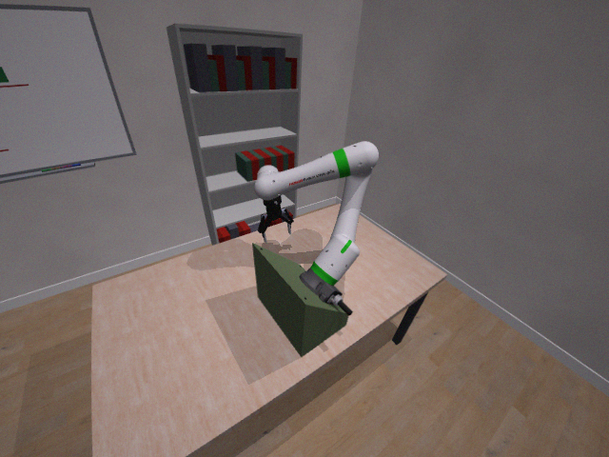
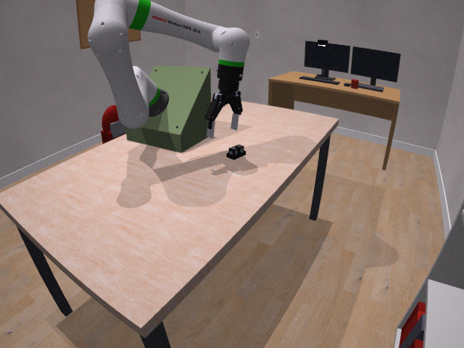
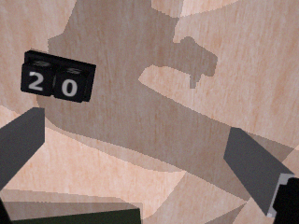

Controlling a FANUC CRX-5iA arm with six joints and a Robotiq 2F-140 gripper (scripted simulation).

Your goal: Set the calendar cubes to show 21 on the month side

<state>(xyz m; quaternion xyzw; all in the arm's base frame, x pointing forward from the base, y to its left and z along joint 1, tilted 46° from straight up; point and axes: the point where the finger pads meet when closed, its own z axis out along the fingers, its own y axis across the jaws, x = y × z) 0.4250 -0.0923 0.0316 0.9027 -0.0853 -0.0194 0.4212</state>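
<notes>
Right now the black tray is 2 cm ahead of my hand, 8 cm to the left of it and 13 cm below it.
</notes>
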